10 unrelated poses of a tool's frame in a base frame.
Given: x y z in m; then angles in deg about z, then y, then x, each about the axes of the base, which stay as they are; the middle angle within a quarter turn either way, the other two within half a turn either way.
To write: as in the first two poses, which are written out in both.
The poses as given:
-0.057, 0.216, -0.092, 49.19, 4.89, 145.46
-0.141, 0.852, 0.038, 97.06, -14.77, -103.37
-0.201, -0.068, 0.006, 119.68, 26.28, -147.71
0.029, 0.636, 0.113, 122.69, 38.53, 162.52
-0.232, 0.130, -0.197, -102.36, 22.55, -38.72
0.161, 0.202, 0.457, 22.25, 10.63, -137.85
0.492, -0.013, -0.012, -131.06, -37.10, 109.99
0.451, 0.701, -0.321, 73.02, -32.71, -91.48
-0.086, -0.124, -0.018, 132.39, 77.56, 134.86
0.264, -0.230, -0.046, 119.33, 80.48, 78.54
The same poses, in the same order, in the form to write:
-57, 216, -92, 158.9, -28.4, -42.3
-141, 852, 38, 141.5, 73.4, -114.6
-201, -68, 6, -175.4, 40.5, -125.7
29, 636, 113, -138.4, 3.9, -115.1
-232, 130, -197, -12.4, -42.5, -105.5
161, 202, 457, -137.3, 7.3, -23.5
492, -13, -12, -109.4, 35.0, 129.7
451, 701, -321, -94.5, 73.8, 28.4
-86, -124, -18, -98.8, -3.4, -98.4
264, -230, -46, -83.9, -71.9, -105.1

